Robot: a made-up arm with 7 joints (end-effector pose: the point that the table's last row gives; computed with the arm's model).
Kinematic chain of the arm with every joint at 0, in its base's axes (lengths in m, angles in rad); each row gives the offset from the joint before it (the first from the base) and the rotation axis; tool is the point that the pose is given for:
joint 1: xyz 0 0 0.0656 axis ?
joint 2: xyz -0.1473 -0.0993 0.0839 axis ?
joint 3: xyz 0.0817 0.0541 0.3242 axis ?
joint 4: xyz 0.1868 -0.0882 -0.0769 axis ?
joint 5: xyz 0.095 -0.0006 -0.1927 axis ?
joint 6: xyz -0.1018 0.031 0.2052 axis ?
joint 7: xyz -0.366 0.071 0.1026 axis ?
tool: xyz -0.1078 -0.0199 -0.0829
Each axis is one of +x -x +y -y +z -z.
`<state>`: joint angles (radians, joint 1 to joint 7).
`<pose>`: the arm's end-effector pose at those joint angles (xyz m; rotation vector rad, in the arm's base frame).
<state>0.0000 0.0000 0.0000 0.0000 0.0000 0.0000 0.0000</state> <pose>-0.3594 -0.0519 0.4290 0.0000 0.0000 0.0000</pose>
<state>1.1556 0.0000 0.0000 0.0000 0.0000 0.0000 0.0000</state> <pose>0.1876 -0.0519 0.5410 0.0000 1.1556 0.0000</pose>
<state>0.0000 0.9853 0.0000 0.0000 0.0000 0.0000 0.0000</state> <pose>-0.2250 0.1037 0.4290 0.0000 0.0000 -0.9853</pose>
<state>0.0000 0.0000 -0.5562 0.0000 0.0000 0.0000 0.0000</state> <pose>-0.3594 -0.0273 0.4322 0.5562 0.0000 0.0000</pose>
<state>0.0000 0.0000 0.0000 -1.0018 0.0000 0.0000 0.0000</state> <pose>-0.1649 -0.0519 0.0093 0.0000 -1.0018 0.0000</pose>
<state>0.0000 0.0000 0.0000 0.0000 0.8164 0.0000 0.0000</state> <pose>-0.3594 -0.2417 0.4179 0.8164 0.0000 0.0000</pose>
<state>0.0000 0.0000 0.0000 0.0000 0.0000 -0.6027 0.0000</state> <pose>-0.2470 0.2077 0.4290 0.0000 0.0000 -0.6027</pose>
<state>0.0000 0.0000 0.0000 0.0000 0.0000 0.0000 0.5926</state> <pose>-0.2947 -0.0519 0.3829 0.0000 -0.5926 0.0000</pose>
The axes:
joint 1: +y
joint 2: -z
joint 3: -x
joint 4: +y
joint 5: +x
joint 6: +z
joint 7: -y

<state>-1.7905 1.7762 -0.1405 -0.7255 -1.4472 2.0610 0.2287</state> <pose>-0.5723 -0.3547 -0.1734 0.1505 -0.6607 -0.2686</pose>
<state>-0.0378 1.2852 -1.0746 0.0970 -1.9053 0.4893 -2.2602</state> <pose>0.2640 0.1363 0.6628 0.5307 2.6950 -1.0532</pose>
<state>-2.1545 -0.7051 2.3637 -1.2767 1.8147 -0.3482 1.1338</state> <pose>-0.7592 0.0486 -0.4095 -1.8056 -2.0077 1.1842</pose>
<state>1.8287 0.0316 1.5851 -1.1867 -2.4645 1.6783 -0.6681</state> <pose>-0.1243 -0.1962 -0.1541 2.6341 -0.0111 -0.3257</pose>
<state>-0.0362 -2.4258 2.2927 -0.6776 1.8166 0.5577 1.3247</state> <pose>-0.2485 0.1885 0.9905 -0.9857 -0.1969 -2.4896</pose>
